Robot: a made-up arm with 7 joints. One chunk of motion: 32 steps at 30 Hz.
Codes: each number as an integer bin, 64 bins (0 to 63) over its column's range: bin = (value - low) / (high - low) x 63, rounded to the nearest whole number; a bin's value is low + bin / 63 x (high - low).
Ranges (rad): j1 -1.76..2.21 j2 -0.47..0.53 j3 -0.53..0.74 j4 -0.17..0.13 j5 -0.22..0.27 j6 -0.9..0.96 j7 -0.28..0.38
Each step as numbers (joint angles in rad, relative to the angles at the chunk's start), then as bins.
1 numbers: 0.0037 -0.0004 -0.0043 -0.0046 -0.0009 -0.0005 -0.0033
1 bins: 28 30 26 35 28 30 26
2 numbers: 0.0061 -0.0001 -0.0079 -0.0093 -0.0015 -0.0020 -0.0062
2 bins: 28 30 26 34 28 30 26
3 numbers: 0.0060 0.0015 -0.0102 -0.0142 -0.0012 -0.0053 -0.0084
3 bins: 28 30 26 33 28 30 26
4 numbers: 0.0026 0.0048 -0.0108 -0.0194 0.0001 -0.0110 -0.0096
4 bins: 28 30 26 32 28 30 26
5 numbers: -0.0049 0.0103 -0.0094 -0.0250 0.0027 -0.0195 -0.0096
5 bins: 28 30 26 30 29 30 26
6 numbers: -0.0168 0.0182 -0.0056 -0.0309 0.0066 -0.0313 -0.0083
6 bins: 28 31 26 29 29 29 26
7 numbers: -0.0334 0.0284 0.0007 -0.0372 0.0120 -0.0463 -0.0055
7 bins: 27 31 26 28 30 29 26
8 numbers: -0.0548 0.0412 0.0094 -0.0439 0.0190 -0.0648 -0.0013
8 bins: 27 32 27 26 31 28 27
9 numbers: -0.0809 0.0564 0.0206 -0.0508 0.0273 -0.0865 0.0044
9 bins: 27 33 27 25 32 28 27
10 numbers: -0.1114 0.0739 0.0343 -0.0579 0.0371 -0.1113 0.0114
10 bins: 26 34 28 24 33 27 28
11 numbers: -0.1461 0.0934 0.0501 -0.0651 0.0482 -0.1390 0.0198
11 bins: 26 35 29 22 34 26 29
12 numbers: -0.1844 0.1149 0.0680 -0.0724 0.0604 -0.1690 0.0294
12 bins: 25 37 30 20 36 25 30
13 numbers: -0.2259 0.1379 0.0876 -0.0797 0.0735 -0.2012 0.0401
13 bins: 24 38 31 19 38 24 31
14 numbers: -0.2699 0.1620 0.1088 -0.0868 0.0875 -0.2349 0.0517
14 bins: 24 40 32 17 40 23 32
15 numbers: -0.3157 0.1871 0.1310 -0.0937 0.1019 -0.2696 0.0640
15 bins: 23 41 33 16 41 21 33
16 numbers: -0.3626 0.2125 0.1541 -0.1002 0.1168 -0.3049 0.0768
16 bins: 22 43 34 15 43 20 34
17 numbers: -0.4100 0.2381 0.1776 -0.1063 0.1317 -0.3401 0.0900
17 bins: 21 45 35 13 45 19 35
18 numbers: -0.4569 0.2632 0.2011 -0.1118 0.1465 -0.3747 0.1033
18 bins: 21 46 36 12 47 18 37
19 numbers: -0.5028 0.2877 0.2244 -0.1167 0.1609 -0.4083 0.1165
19 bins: 20 48 37 11 49 17 38
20 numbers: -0.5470 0.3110 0.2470 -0.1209 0.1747 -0.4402 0.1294
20 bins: 19 49 39 10 51 16 39
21 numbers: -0.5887 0.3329 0.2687 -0.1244 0.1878 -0.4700 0.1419
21 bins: 19 51 40 10 52 15 40
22 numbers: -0.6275 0.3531 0.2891 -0.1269 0.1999 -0.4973 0.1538
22 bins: 18 52 41 9 54 14 41
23 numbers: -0.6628 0.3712 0.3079 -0.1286 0.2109 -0.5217 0.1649
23 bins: 17 53 42 9 55 13 42
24 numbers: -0.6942 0.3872 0.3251 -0.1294 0.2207 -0.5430 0.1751
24 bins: 17 54 42 9 57 12 43
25 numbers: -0.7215 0.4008 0.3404 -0.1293 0.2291 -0.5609 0.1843
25 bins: 16 55 43 9 58 11 44
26 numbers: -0.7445 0.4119 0.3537 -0.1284 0.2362 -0.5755 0.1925
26 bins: 16 56 44 9 59 11 45
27 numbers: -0.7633 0.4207 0.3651 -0.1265 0.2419 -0.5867 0.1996
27 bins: 16 56 44 9 59 11 46
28 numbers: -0.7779 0.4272 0.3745 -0.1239 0.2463 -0.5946 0.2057
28 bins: 16 57 45 10 60 10 46
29 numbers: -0.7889 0.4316 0.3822 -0.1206 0.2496 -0.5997 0.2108
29 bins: 15 57 45 10 60 10 47
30 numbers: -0.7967 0.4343 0.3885 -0.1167 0.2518 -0.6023 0.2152
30 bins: 15 57 46 11 61 10 47
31 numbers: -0.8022 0.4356 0.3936 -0.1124 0.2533 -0.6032 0.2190
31 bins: 15 57 46 12 61 10 48
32 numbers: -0.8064 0.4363 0.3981 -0.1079 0.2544 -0.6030 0.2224
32 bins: 15 57 46 13 61 10 48
